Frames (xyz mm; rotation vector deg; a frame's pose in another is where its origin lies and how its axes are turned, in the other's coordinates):
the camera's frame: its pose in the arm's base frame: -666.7 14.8 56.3 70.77 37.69 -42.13
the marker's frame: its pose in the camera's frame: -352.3 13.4 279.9 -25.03 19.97 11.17
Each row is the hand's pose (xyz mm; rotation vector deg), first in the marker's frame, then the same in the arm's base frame.
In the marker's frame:
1: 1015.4 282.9 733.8 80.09 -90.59 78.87
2: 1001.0 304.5 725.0 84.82 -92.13 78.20
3: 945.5 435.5 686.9 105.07 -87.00 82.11
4: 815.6 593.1 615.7 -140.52 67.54 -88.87
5: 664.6 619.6 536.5 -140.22 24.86 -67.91
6: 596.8 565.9 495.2 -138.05 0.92 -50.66
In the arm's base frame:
1: 349.7 -378.0 -10.2 109.54 -95.12 -19.18
2: 347.1 -362.8 12.4 111.44 -98.22 -22.17
3: 360.0 -274.3 129.4 126.57 -106.71 -24.80
4: 321.4 -163.6 311.2 -127.10 96.89 19.85
5: 195.5 -124.3 422.5 -106.05 67.29 13.52
6: 100.9 -138.3 429.0 -93.18 47.49 13.43

